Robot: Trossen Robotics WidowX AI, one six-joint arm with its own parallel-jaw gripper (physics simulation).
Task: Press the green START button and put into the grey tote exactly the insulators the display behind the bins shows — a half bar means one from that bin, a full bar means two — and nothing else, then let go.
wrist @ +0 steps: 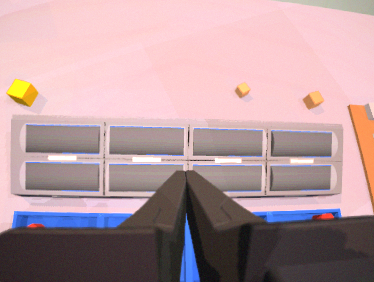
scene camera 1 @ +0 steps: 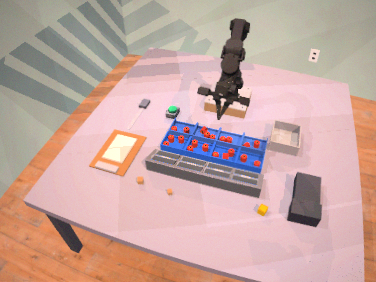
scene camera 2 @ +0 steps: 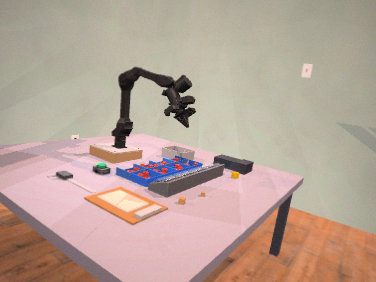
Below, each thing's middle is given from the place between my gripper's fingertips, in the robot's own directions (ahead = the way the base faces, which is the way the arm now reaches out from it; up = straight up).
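Dark box (scene camera 1: 305, 208): 20 mm ahead of my hand, 390 mm to the left of it, 210 mm below it. Grey tote (scene camera 1: 285, 137): my hand is 270 mm past it, 220 mm to the right of it and 210 mm above it.
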